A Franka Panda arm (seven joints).
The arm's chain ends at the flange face. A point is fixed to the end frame.
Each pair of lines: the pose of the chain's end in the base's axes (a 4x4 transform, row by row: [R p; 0 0 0 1], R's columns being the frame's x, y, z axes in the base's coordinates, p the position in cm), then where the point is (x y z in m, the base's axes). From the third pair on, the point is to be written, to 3 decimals.
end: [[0.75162, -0.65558, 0.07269, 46.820], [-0.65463, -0.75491, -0.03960, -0.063], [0.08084, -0.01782, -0.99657, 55.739], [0, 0, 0, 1]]
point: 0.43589 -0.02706 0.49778
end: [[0.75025, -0.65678, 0.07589, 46.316], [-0.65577, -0.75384, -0.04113, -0.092], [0.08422, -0.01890, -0.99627, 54.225], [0, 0, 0, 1]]
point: 0.43100 -0.02738 0.48258
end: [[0.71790, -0.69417, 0.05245, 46.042], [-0.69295, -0.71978, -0.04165, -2.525], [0.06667, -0.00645, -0.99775, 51.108], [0, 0, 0, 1]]
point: 0.426 -0.050 0.452
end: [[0.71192, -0.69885, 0.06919, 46.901], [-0.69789, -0.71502, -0.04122, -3.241], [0.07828, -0.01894, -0.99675, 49.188], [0, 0, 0, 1]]
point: 0.435 -0.057 0.432
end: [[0.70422, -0.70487, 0.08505, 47.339], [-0.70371, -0.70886, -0.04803, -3.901], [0.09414, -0.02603, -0.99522, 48.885], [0, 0, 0, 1]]
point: 0.440 -0.063 0.429
